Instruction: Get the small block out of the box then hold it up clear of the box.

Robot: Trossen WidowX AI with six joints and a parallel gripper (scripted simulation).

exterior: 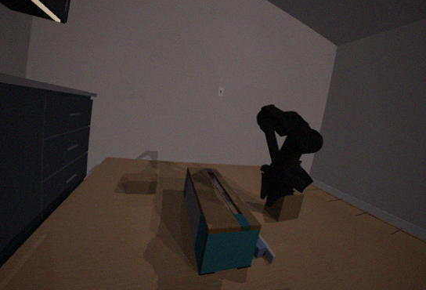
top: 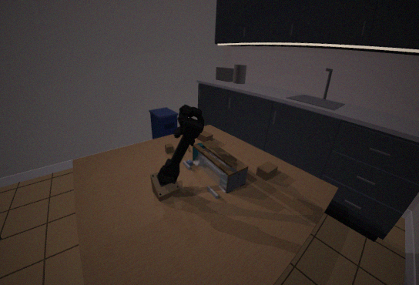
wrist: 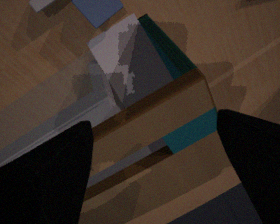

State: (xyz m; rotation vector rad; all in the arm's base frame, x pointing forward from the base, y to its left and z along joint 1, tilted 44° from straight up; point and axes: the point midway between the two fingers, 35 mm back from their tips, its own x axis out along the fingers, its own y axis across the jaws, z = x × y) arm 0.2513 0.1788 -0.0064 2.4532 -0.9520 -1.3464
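Right now the blue block is 2 cm behind my gripper tip and 15 cm below it. Round my gripper tip: long box: 5 cm ahead, 16 cm to the right, 11 cm below.
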